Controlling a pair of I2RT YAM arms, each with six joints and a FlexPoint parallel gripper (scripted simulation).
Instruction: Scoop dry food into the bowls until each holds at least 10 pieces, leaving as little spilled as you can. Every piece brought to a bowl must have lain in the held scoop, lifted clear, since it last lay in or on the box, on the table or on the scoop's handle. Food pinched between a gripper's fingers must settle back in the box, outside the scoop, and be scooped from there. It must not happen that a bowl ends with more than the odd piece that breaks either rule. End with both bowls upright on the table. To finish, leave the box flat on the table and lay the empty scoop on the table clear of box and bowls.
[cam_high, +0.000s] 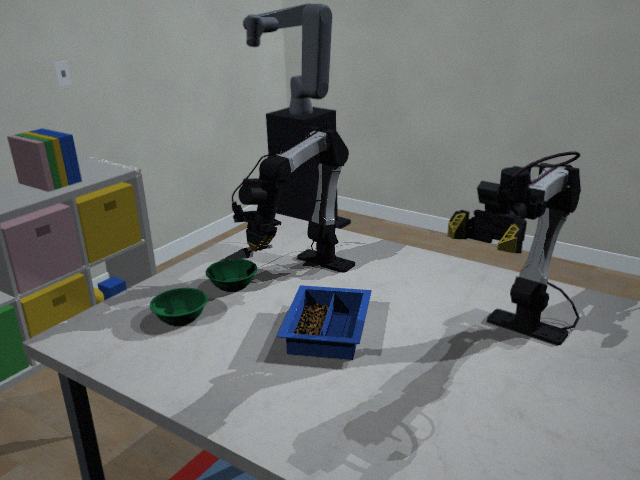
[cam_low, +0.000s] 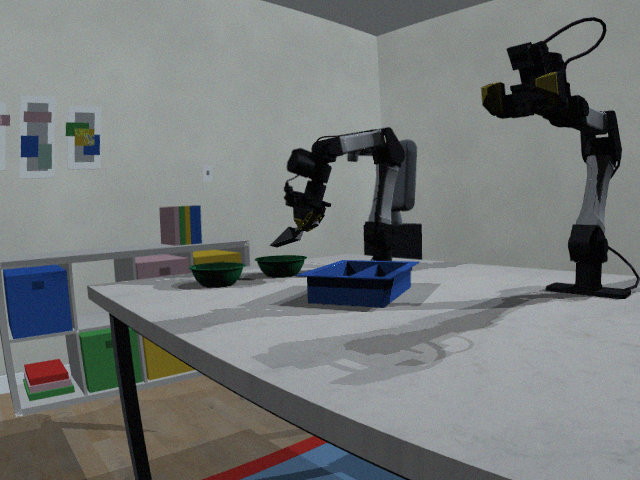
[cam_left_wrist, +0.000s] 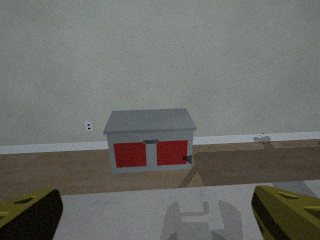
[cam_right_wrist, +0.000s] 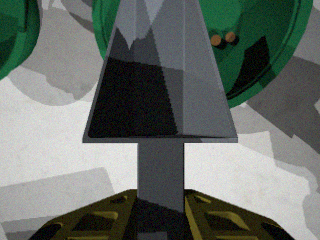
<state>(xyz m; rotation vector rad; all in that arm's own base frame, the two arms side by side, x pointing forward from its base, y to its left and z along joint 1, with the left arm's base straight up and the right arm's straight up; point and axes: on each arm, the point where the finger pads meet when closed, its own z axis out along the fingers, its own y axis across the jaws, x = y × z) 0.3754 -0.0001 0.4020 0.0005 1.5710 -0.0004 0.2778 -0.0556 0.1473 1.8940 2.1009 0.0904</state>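
My right hand is 1 cm short of the grey scoop, 4 cm to the left of it and 2 cm above it. From my right hand the other things lie so: blue box: 6 cm ahead, 31 cm to the left, 10 cm below.
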